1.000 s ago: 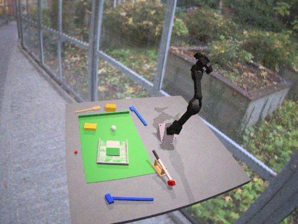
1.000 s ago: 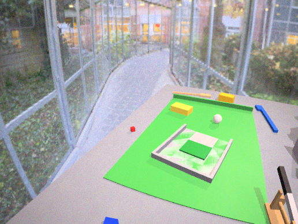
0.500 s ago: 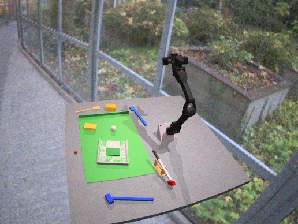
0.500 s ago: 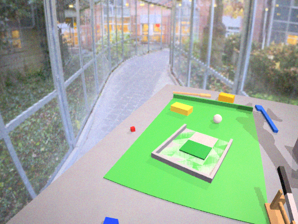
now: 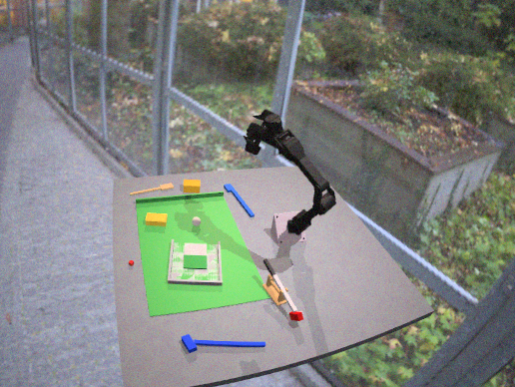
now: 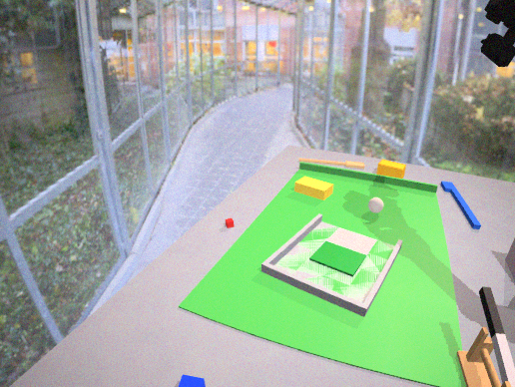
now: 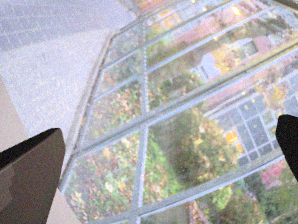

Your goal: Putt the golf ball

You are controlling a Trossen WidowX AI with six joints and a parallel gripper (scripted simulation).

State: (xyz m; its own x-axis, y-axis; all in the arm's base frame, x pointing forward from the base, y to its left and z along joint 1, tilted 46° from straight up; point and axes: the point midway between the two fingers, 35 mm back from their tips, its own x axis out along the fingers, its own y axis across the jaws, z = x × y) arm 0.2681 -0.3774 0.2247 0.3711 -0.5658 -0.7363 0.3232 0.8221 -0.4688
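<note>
My gripper tip is now 48 cm to the right of the wooden stand, 47 cm above it and 5 cm past it. The rest, counted from my gripper tip: white golf ball: 48 cm below, 20 cm ahead, 1 cm to the left; then red putter: 52 cm to the left, 45 cm below, 7 cm behind; then red cube: 52 cm ahead, 50 cm below, 25 cm to the left.
</note>
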